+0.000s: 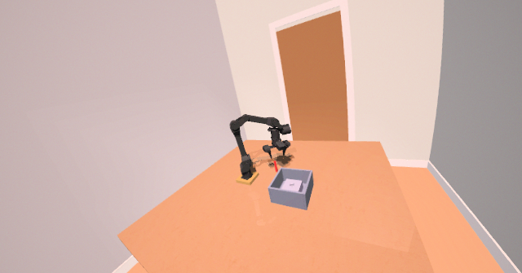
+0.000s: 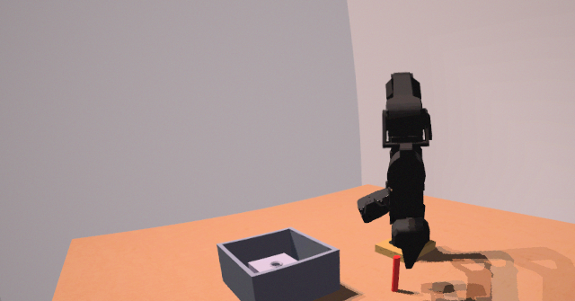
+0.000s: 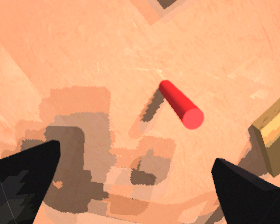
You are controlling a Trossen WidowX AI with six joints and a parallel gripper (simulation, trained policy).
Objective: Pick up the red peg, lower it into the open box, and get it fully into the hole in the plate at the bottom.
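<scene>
The red peg lies 6 cm below my gripper tip and 4 cm to the right of it. From my gripper tip the other things lie so: pale plate 19 cm to the right, 19 cm ahead, 5 cm below; grey box 19 cm to the right, 19 cm ahead, 7 cm below.
</scene>
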